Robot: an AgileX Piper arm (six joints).
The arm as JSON. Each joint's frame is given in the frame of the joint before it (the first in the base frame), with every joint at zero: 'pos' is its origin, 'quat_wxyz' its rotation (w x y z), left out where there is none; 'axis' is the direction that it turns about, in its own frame. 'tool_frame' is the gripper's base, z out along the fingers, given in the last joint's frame.
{
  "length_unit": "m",
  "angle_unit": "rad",
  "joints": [
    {
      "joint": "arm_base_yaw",
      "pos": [
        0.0,
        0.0,
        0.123
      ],
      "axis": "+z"
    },
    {
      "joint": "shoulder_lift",
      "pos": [
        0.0,
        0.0,
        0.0
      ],
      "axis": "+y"
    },
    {
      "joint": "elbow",
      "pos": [
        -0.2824,
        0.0,
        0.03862
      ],
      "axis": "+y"
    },
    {
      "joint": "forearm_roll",
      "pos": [
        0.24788,
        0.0,
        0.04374
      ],
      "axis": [
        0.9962,
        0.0,
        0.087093
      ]
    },
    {
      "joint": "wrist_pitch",
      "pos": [
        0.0,
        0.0,
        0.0
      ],
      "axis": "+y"
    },
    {
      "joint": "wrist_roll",
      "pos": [
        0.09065,
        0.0,
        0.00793
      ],
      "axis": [
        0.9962,
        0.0,
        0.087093
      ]
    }
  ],
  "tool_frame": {
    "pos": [
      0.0,
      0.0,
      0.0
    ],
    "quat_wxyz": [
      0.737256,
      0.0,
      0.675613,
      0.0
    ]
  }
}
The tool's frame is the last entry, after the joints.
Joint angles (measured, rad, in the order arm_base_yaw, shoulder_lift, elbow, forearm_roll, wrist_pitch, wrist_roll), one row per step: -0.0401, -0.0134, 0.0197, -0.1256, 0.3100, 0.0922; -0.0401, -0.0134, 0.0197, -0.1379, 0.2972, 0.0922; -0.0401, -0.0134, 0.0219, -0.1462, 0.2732, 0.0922; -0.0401, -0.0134, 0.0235, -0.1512, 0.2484, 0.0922; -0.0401, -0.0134, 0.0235, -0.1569, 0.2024, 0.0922; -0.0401, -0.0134, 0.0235, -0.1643, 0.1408, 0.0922; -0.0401, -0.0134, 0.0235, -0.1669, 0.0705, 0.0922; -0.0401, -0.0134, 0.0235, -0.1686, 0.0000, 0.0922; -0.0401, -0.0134, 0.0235, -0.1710, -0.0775, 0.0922; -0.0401, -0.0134, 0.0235, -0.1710, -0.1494, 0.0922; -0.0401, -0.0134, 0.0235, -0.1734, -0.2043, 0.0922; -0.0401, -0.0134, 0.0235, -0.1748, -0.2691, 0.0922; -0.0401, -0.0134, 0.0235, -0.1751, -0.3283, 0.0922; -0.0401, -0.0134, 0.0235, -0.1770, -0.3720, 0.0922; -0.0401, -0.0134, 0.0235, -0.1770, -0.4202, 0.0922
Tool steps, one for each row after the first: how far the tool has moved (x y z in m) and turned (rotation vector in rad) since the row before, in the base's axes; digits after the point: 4 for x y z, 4 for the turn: 0.0002, -0.0002, 0.0012, -0.0129, -0.0122, 0.0007; 0.0005, 0.0001, 0.0014, -0.0094, -0.0212, 0.0027; 0.0005, 0.0002, 0.0017, -0.0062, -0.0227, 0.0033; 0.0006, 0.0005, 0.0041, -0.0080, -0.0452, 0.0066; 0.0006, 0.0007, 0.0055, -0.0106, -0.0604, 0.0093; 0.0002, 0.0010, 0.0063, -0.0063, -0.0691, 0.0114; -0.0002, 0.0011, 0.0063, -0.0054, -0.0694, 0.0116; -0.0008, 0.0012, 0.0069, -0.0065, -0.0762, 0.0129; -0.0012, 0.0012, 0.0063, -0.0038, -0.0708, 0.0122; -0.0012, 0.0009, 0.0048, -0.0053, -0.0539, 0.0092; -0.0018, 0.0011, 0.0055, -0.0048, -0.0637, 0.0111; -0.0019, 0.0010, 0.0049, -0.0034, -0.0582, 0.0103; -0.0016, 0.0008, 0.0036, -0.0042, -0.0429, 0.0075; -0.0020, 0.0008, 0.0038, -0.0026, -0.0474, 0.0085
